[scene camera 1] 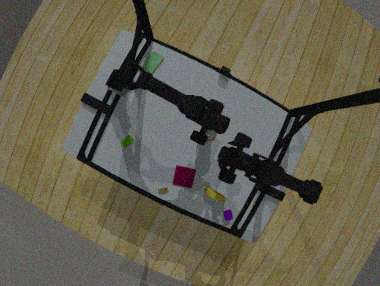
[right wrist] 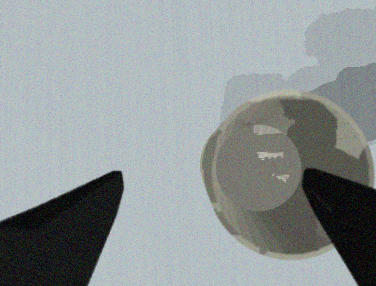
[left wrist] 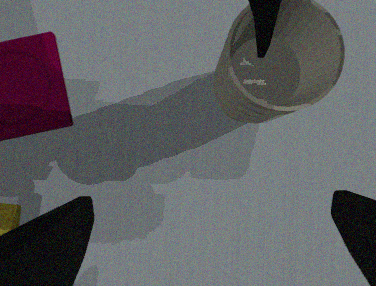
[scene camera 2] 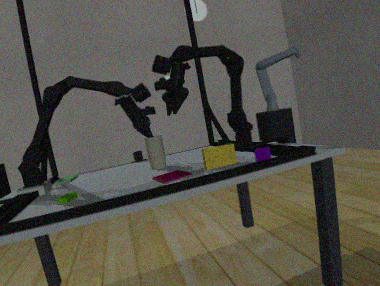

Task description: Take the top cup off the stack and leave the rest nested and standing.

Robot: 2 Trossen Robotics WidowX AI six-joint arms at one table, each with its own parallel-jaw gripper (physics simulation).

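Places are measured from the left arm's base along level axes (x ahead, y left, z up), in metres.
Where they show: left gripper, between the fingertips: (left wrist: 212, 204) (scene camera 2: 171, 115); right gripper, between the fingertips: (right wrist: 212, 178) (left wrist: 328, 56); left arm's base, origin of its link: (scene camera 2: 244, 144); right arm's base, origin of its link: (scene camera 2: 34, 184).
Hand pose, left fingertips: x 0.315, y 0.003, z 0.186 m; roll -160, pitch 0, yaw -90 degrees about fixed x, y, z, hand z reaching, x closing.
Each offset is from my left fingertips to the centre of the thing. "*": to the spot under its first point.
A beige stack of nested cups {dx +0.081, dy -0.054, dz -0.100 m} (scene camera 1: 211, 135) (scene camera 2: 157, 154) (left wrist: 320, 47) (right wrist: 260, 170) stands upright, mouth up, near the table's middle. The separate rims are hard to tell apart. My right gripper (scene camera 2: 149, 135) (right wrist: 212, 178) is open and empty, its tips close to the height of the top rim. In the right wrist view one finger overlaps the cup's mouth and the other is outside, left of the rim. A right finger also shows over the mouth in the left wrist view. My left gripper (scene camera 2: 172, 113) (left wrist: 212, 204) is open and empty, higher and right of the stack in scene camera 2.
A magenta square {* dx +0.089, dy +0.182, dz -0.199 m} (scene camera 1: 184, 176) (scene camera 2: 172, 176) (left wrist: 30, 85) lies flat near the stack. A yellow block {dx -0.085, dy +0.203, dz -0.172 m} (scene camera 1: 214, 194) (scene camera 2: 219, 157), a purple cube {dx -0.207, dy +0.284, dz -0.187 m} (scene camera 1: 228, 215) (scene camera 2: 262, 154), a small orange piece {dx +0.158, dy +0.295, dz -0.203 m} (scene camera 1: 163, 190), a green block {dx +0.425, dy +0.140, dz -0.200 m} (scene camera 1: 127, 141) (scene camera 2: 67, 198) and a pale green pad {dx +0.481, dy -0.279, dz -0.202 m} (scene camera 1: 153, 62) are around it.
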